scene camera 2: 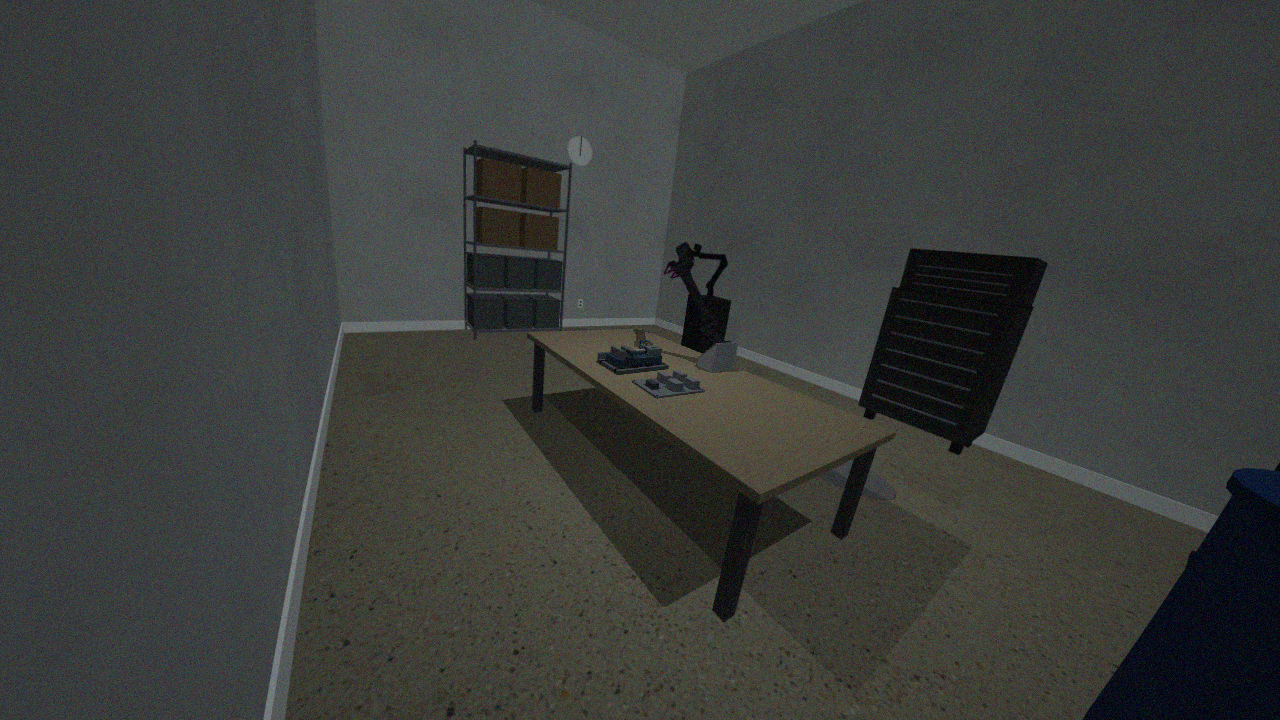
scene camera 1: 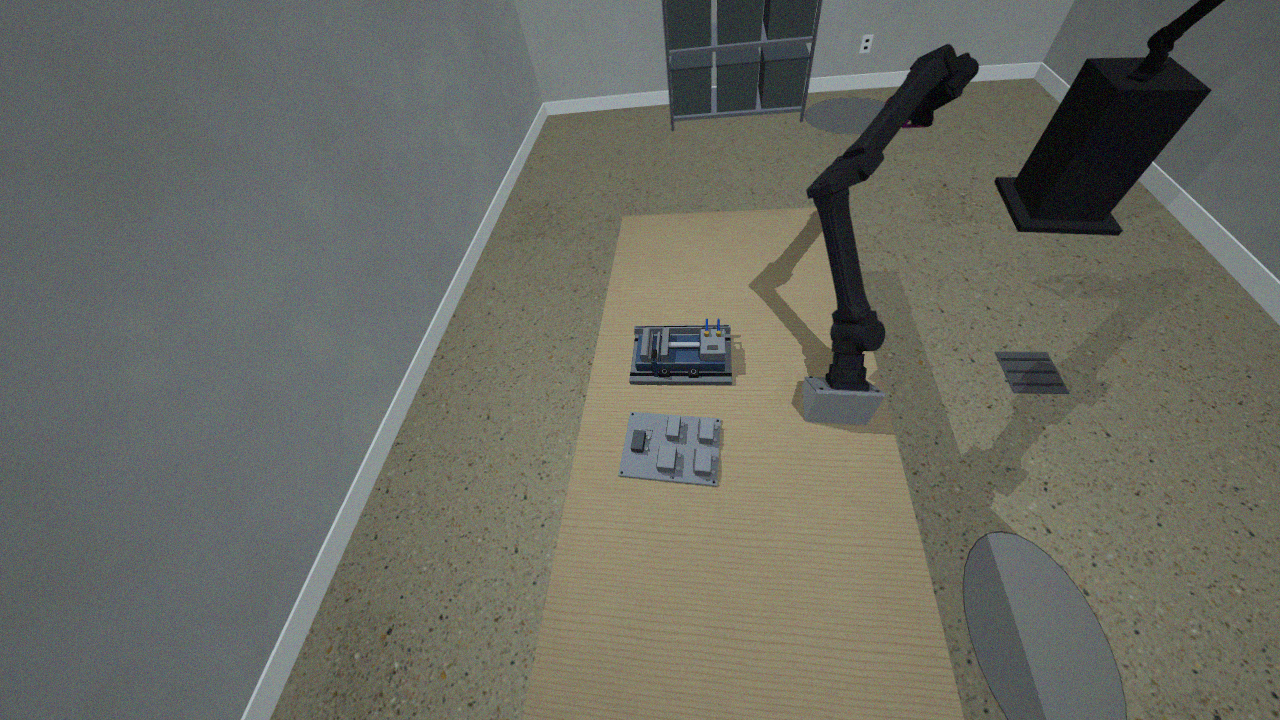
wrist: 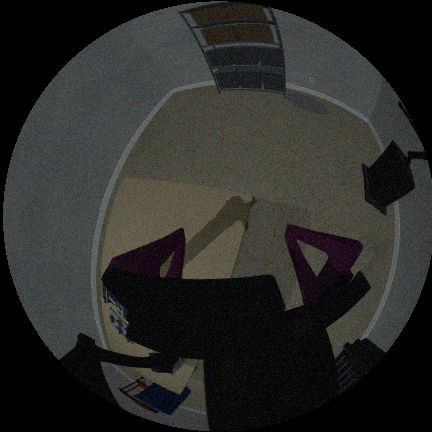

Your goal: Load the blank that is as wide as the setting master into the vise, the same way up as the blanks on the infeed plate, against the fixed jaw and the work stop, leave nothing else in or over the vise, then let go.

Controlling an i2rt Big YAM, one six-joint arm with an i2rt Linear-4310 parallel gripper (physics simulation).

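Note:
The vise (scene camera 1: 682,365) (scene camera 2: 631,360) stands on the table; narrow upright jaws are at its left and a grey block with two blue pins at its right. A dark strip shows between the jaws, too small to identify. The infeed plate (scene camera 1: 644,467) lies nearer the camera in scene camera 1, with several light grey blanks, such as one blank (scene camera 1: 666,460), and a dark block (scene camera 1: 638,439) at its left. Which blank matches the setting master cannot be told. My gripper (wrist: 237,232) is open and empty, high and far from vise and plate. Its magenta fingers show in the wrist view.
The arm's grey base (scene camera 1: 839,404) (scene camera 2: 719,357) stands on the table (scene camera 1: 742,582) (scene camera 2: 760,429), right of vise and plate. A black pedestal (scene camera 1: 1105,134) (scene camera 2: 707,317) (wrist: 390,175) with another arm stands beyond the table. A shelf rack (scene camera 1: 738,114) stands by the far wall.

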